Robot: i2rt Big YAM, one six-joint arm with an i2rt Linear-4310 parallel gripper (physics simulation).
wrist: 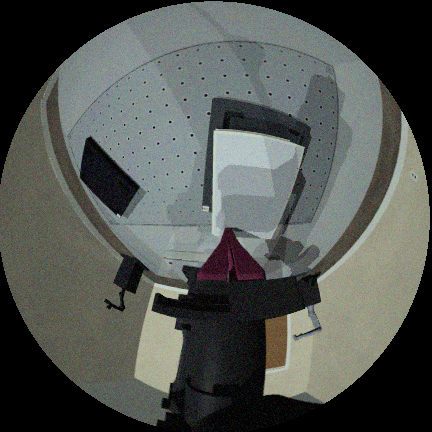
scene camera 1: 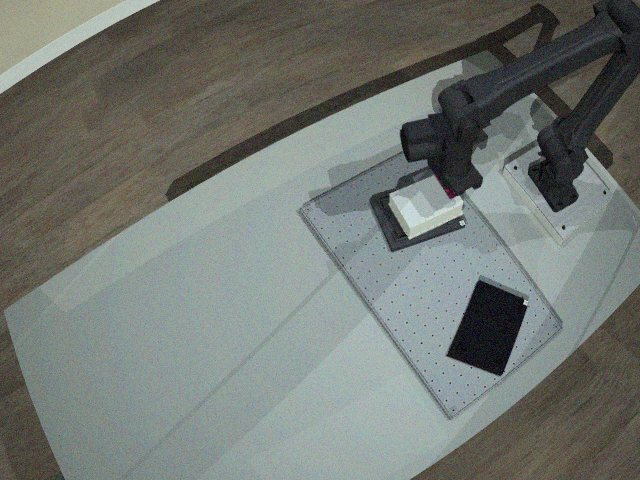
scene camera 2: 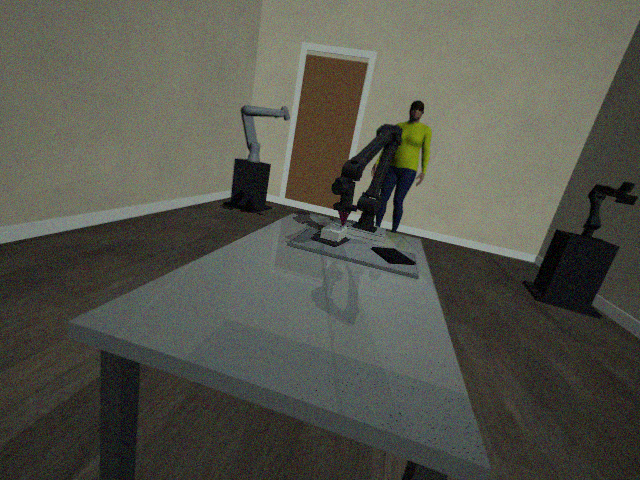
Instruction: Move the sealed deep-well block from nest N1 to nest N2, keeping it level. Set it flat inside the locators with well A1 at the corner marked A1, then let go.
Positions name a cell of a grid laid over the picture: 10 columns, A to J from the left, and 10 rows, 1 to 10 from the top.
Observation:
The gripper (scene camera 1: H5) is shut, with nothing in its grasp. Also in view: a deep-well block (scene camera 1: G5). Further things: a perforated plate (wrist: D3).
The deep-well block also shows in the wrist view (wrist: F5). The gripper shows as well in the wrist view (wrist: F6).

